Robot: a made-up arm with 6 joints. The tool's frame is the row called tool.
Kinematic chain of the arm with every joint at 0, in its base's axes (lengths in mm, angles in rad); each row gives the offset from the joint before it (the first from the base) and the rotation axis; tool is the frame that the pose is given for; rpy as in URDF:
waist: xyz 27 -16 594 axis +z
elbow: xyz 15 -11 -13 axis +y
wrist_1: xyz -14 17 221 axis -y
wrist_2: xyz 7 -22 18 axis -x
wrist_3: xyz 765 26 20 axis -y
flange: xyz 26 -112 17 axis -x
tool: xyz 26 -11 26 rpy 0 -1.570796 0
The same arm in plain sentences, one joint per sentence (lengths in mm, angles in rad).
The arm has six revolute joints in a row. What follows holds with every joint at zero, and every direction is one of the base frame's. Joint 1 lies 27.0 mm along +x and 16.0 mm along -y and 594.0 mm along +z from the base frame's origin and rotates about +z. Joint 2 lies 15.0 mm along +x and 11.0 mm along -y and 13.0 mm along -z from joint 1 and rotates about +y. Joint 3 lies 14.0 mm along -x and 17.0 mm along +y and 221.0 mm along +z from joint 2 and rotates about -y. Joint 4 lies 7.0 mm along +x and 22.0 mm along -y and 18.0 mm along +z from joint 3 and rotates about -x. Joint 5 lies 765.0 mm along +x and 26.0 mm along +y and 20.0 mm along +z from joint 4 and rotates about -y. Joint 6 lies 26.0 mm along +x and 112.0 mm along -y and 17.0 mm along +z from joint 5 and rotates about -x. The tool frame, which is the frame that the pose is given for, lies 26.0 mm along +x and 11.0 mm along -y and 26.0 mm along +z from joint 6; its axes are the base frame's turned by roll 0.0000, pitch -1.5708 and yaw 0.0000 rad (as in URDF: about the fixed x, then y, then z).
